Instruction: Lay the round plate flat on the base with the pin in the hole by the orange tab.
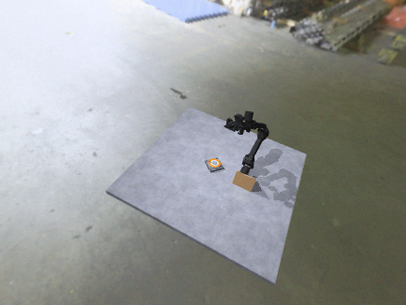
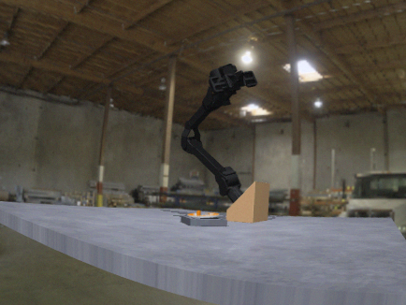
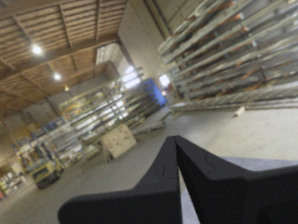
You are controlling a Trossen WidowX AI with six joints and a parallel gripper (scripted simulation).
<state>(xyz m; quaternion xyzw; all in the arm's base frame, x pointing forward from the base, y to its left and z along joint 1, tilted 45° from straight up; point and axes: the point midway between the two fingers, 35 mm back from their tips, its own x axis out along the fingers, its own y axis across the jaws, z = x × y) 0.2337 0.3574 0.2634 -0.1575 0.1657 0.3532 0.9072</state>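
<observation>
The dark grey square base is 3 cm ahead of my gripper tip, 11 cm to the right of it and 51 cm below it.
</observation>
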